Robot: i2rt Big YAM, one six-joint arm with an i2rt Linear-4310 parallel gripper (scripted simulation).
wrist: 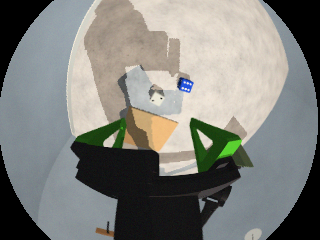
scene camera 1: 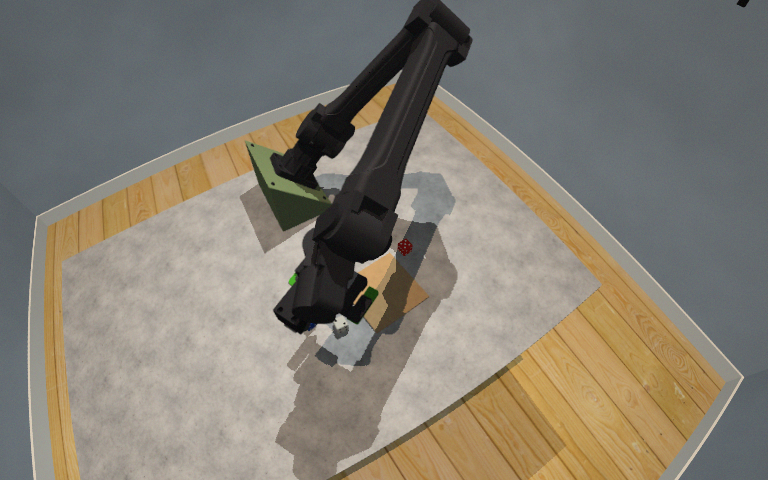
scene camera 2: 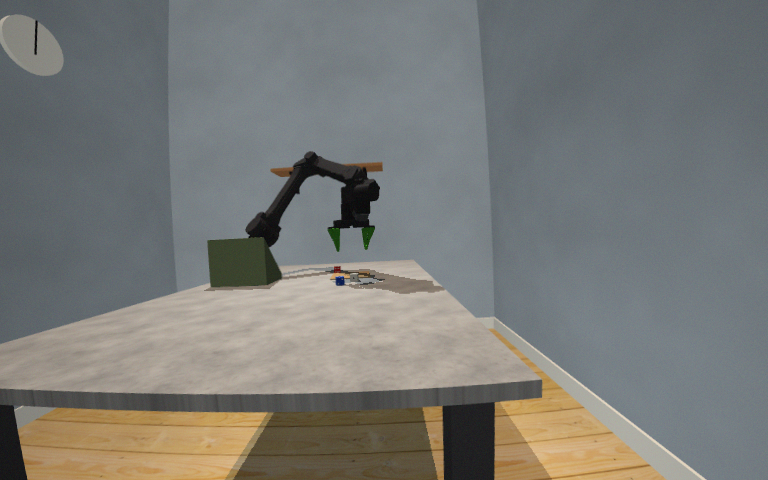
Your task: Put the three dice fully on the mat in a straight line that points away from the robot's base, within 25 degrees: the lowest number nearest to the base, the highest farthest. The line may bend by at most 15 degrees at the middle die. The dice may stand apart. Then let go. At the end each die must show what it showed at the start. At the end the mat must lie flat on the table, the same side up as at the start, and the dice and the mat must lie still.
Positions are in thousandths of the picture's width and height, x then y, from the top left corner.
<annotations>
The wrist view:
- gripper: 492,506
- tan mat: 452,540
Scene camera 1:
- gripper: 438,636
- tan mat: 520,611
</annotations>
